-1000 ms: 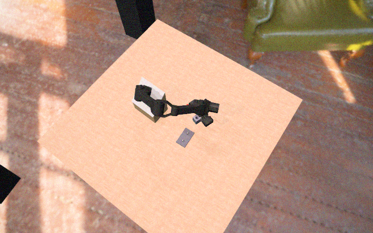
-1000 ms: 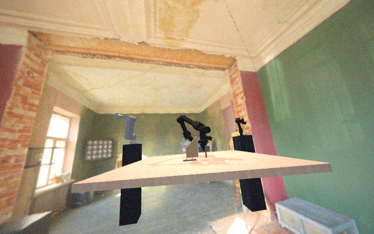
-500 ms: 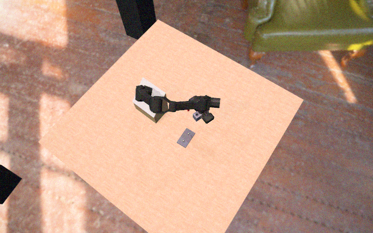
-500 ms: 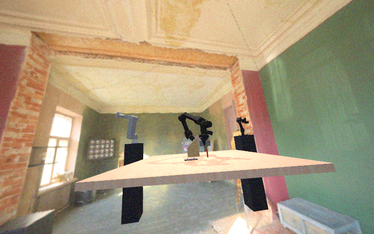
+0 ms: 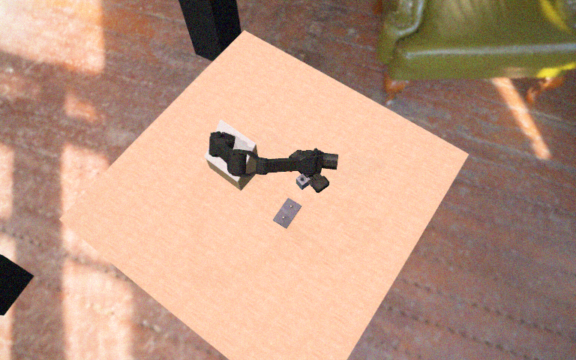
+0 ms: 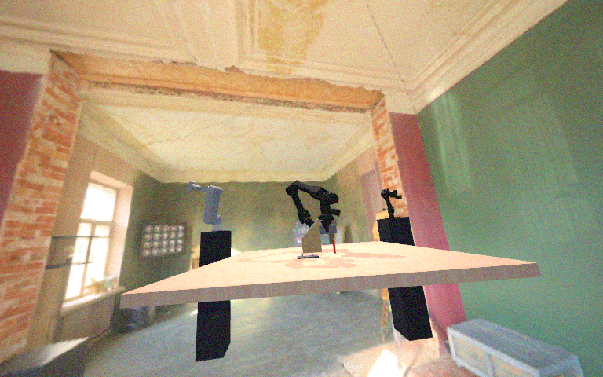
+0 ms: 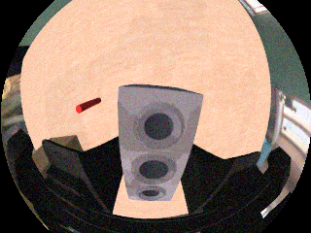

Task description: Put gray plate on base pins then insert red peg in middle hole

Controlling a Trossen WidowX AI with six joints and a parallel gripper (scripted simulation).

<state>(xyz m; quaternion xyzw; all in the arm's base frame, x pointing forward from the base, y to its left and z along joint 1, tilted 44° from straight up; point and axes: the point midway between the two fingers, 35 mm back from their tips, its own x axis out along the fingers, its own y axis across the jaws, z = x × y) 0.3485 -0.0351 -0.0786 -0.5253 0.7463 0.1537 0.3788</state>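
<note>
My gripper tip is 30 mm past the thin flat base, 130 mm to the left of it and 120 mm above it. Round my gripper tip: gray plate (30 mm above); red peg (110 mm behind, 60 mm to the left, 90 mm below).
</note>
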